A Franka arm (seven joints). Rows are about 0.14 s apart.
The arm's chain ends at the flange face. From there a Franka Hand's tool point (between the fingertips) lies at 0.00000 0.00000 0.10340 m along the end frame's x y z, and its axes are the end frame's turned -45 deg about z.
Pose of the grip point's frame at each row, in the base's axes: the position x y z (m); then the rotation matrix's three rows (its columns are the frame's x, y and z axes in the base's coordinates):
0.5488 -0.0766 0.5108; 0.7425 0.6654 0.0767; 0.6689 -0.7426 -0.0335; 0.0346 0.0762 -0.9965
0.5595 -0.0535 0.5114; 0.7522 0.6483 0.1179; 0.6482 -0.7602 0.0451; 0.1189 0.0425 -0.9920
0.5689 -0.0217 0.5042; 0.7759 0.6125 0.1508; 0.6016 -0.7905 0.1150; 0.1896 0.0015 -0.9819
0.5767 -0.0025 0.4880; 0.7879 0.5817 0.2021; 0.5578 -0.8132 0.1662; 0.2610 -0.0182 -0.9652
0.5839 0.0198 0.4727; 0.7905 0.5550 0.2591; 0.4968 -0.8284 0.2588; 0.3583 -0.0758 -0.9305
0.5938 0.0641 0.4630; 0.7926 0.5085 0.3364; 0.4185 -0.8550 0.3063; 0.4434 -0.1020 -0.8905
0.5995 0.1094 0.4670; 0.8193 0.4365 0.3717; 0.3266 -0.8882 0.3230; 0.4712 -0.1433 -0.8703
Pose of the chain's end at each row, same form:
0.5409 -0.0731 0.6138; 0.9955 -0.0545 0.0767; -0.0521 -0.9981 -0.0335; 0.0783 0.0294 -0.9965
0.5473 -0.0582 0.6140; 0.9903 -0.0735 0.1179; -0.0792 -0.9959 0.0451; 0.1141 -0.0540 -0.9920
0.5533 -0.0336 0.6057; 0.9817 -0.1155 0.1508; -0.1336 -0.9844 0.1150; 0.1351 -0.1330 -0.9819
0.5558 -0.0197 0.5878; 0.9685 -0.1458 0.2021; -0.1806 -0.9694 0.1662; 0.1717 -0.1974 -0.9652
0.5571 -0.0070 0.5689; 0.9514 -0.1665 0.2591; -0.2345 -0.9371 0.2588; 0.1998 -0.3070 -0.9305
0.5590 0.0324 0.5551; 0.9200 -0.2009 0.3364; -0.3087 -0.9005 0.3063; 0.2414 -0.3857 -0.8905
0.5611 0.0760 0.5570; 0.8880 -0.2707 0.3717; -0.3971 -0.8590 0.3230; 0.2319 -0.4345 -0.8703

